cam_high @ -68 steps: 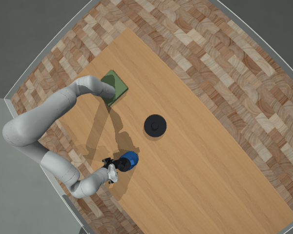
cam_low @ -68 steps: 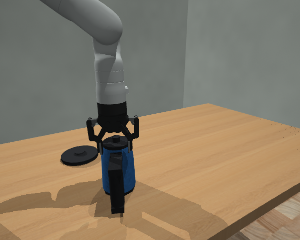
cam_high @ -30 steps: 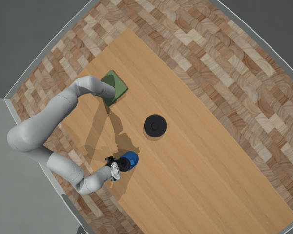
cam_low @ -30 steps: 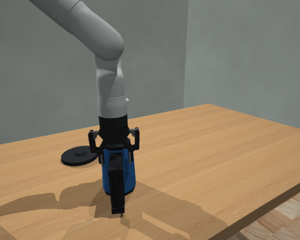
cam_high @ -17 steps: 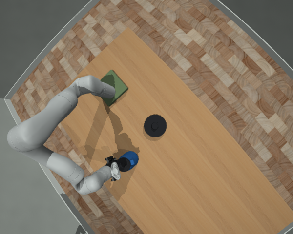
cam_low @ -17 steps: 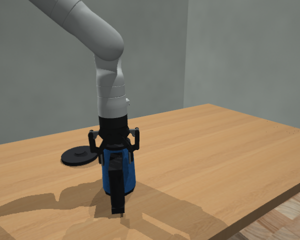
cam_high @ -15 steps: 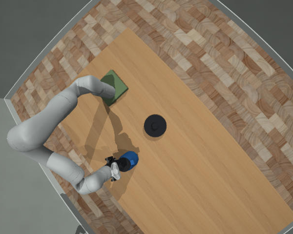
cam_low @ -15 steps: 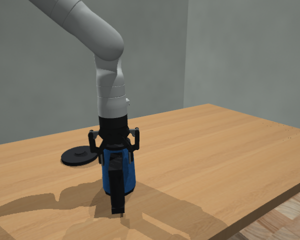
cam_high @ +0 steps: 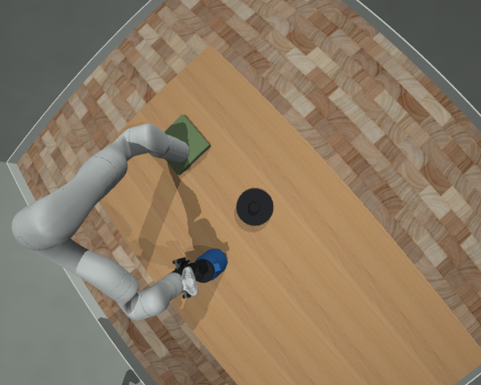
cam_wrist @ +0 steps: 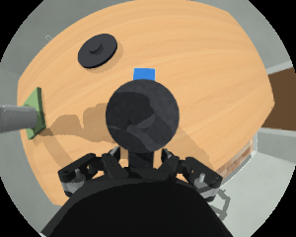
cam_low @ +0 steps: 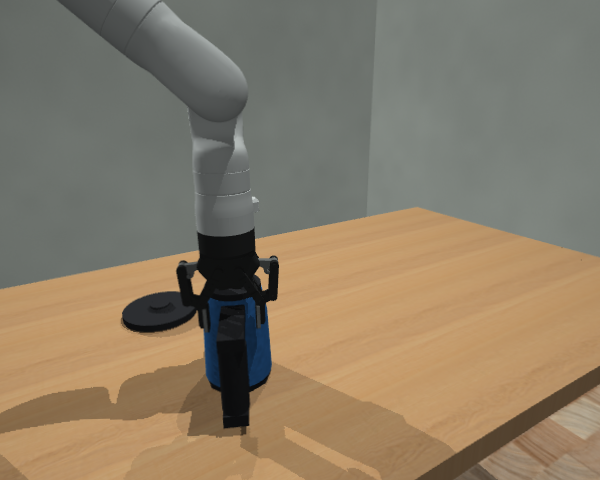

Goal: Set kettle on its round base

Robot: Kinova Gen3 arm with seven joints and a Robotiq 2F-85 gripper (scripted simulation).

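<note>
My hand is 40 mm above the blue kettle, 20 mm to the right of it and 10 mm short of it. The rest, counted from my hand: black round base 330 mm to the left, 120 mm below, 60 mm behind.
</note>
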